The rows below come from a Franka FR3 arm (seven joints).
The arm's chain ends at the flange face. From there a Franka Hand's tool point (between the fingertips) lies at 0.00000 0.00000 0.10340 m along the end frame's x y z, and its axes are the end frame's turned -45 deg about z.
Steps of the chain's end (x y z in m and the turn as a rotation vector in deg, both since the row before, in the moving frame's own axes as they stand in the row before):
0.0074 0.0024 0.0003 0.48 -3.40 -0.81
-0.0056 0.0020 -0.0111 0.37 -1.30 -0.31
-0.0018 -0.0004 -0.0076 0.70 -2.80 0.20
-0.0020 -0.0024 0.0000 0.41 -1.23 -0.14
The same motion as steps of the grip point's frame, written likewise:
-0.0002 0.0020 0.0001 2.74 -2.06 -0.81
-0.0066 -0.0047 -0.0111 1.18 -0.66 -0.31
-0.0037 -0.0060 -0.0077 2.47 -1.48 0.20
-0.0008 -0.0052 0.0000 1.16 -0.58 -0.14

